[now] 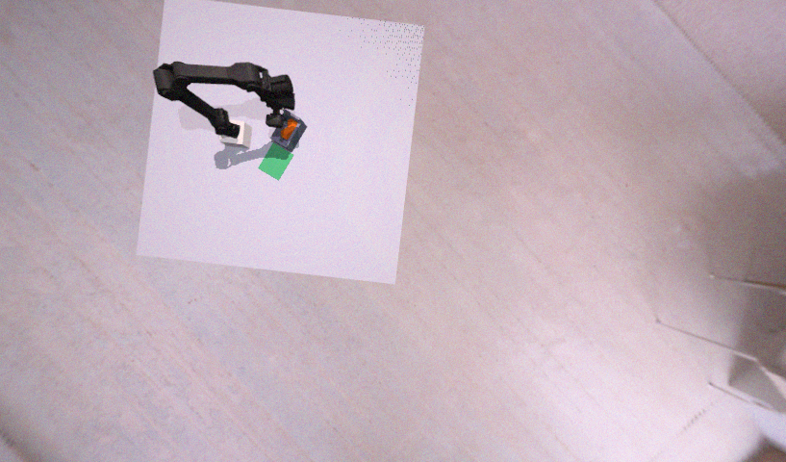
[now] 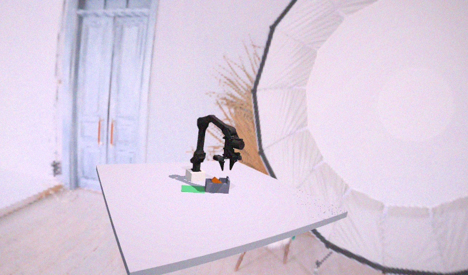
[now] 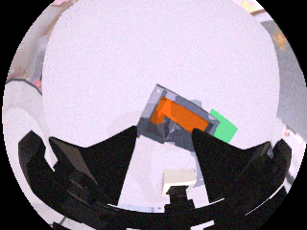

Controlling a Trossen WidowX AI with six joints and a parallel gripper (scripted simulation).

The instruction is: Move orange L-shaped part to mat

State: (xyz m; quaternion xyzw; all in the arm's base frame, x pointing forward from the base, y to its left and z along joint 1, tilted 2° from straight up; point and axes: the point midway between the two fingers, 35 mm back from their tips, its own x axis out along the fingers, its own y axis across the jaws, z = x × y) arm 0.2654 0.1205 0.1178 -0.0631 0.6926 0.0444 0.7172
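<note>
The orange L-shaped part is 20 mm behind my gripper tip, 20 mm to the right of it and 100 mm below it. Round my gripper tip: green mat: 70 mm behind, 190 mm to the right, 160 mm below.
</note>
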